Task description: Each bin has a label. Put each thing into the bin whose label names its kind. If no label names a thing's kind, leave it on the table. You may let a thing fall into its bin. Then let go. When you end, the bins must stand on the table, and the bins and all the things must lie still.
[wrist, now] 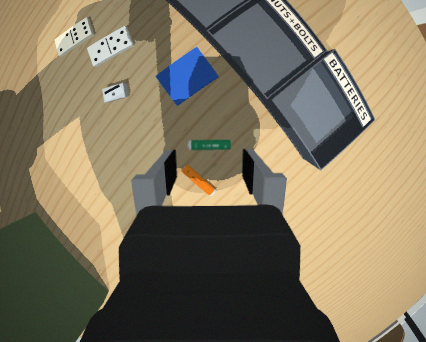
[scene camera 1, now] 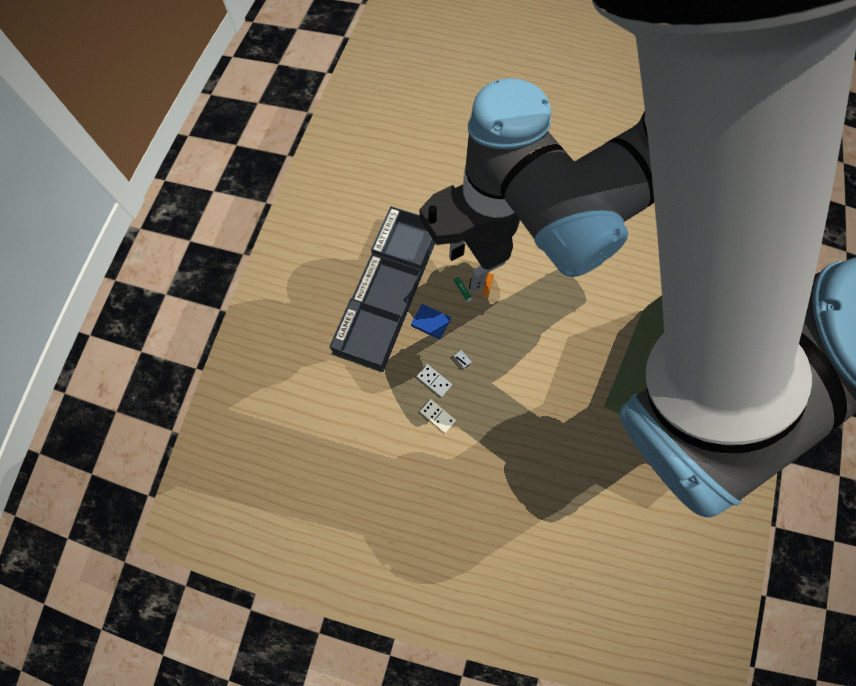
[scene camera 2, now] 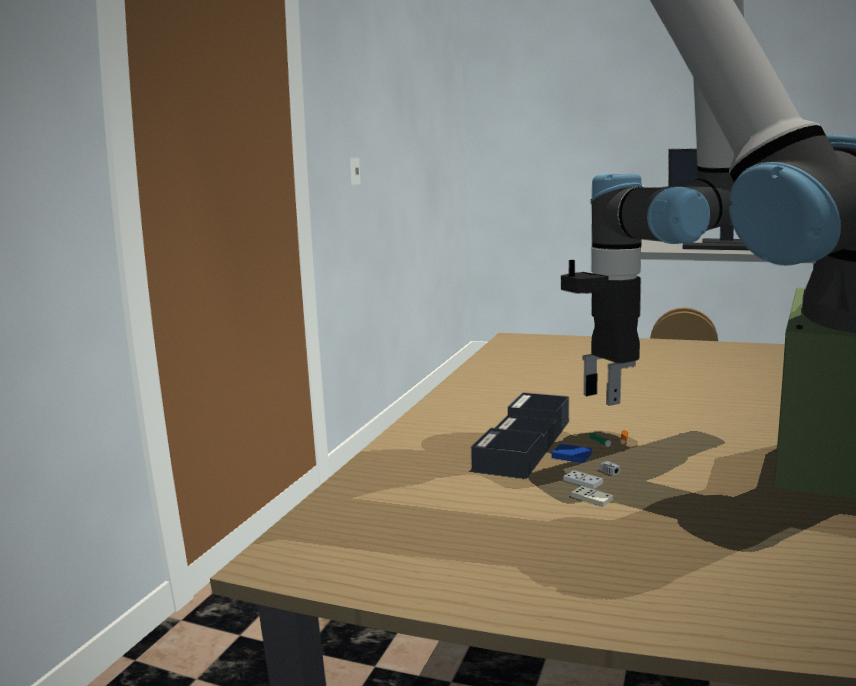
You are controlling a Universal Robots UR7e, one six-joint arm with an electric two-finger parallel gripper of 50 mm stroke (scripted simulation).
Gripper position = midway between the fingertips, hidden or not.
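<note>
You'd find my gripper (scene camera 2: 601,399) there, and I can see the gripper (scene camera 1: 466,271) from scene camera 1 and the same gripper (wrist: 209,163) from the wrist. There's a dark three-part bin (scene camera 1: 364,335) too; the wrist view has the bin (wrist: 275,58), and I see that bin (scene camera 2: 520,451) in scene camera 2 as well. A blue flat block (scene camera 1: 428,320) is here, with the block (wrist: 192,72) also showing from the wrist, and the wrist view has a white domino (wrist: 120,40).
</note>
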